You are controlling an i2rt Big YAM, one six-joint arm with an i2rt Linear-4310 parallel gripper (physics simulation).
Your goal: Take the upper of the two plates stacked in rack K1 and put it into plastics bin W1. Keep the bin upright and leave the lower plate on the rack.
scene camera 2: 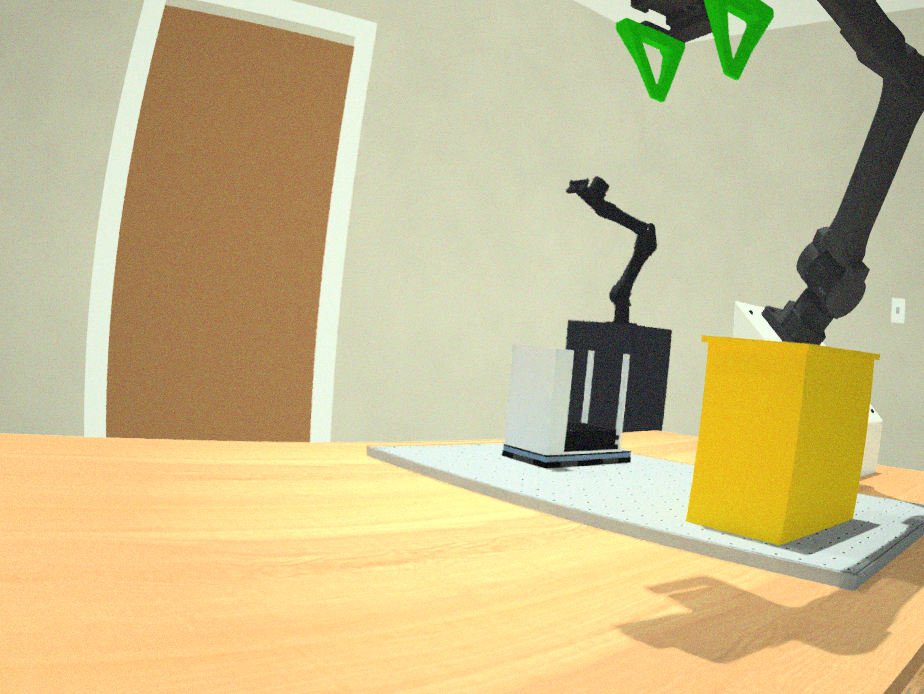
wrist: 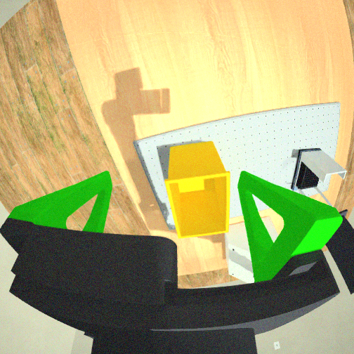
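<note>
Plastics bin W1, a tall yellow box, stands upright near one end of the board; its open top faces the wrist camera and I see bare yellow walls inside. Rack K1, with a pale wall, thin posts and a dark base, stands at the board's other end. Black plate material lies low in it; I cannot make out the two plates separately. My gripper, with green fingers, is open and empty, high above the board and well above the bin, away from the rack.
The perforated grey board lies on the wooden table. A second dark arm stands on a black stand behind the rack. A white bracket stands beyond the bin by my arm's base.
</note>
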